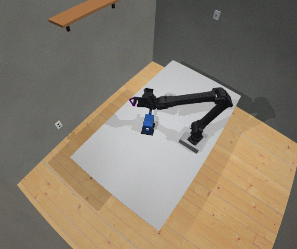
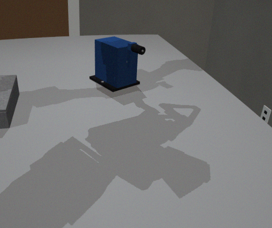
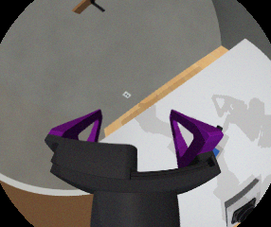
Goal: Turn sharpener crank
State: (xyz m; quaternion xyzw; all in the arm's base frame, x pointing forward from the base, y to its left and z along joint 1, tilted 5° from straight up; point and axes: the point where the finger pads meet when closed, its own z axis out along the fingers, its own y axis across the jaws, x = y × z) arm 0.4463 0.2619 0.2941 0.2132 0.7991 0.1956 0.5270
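The crank knob is 40 mm behind my hand, 130 mm to the right of it and 210 mm below it. The rest, counted from my hand: sharpener crank (40 mm behind, 130 mm to the right, 210 mm below).
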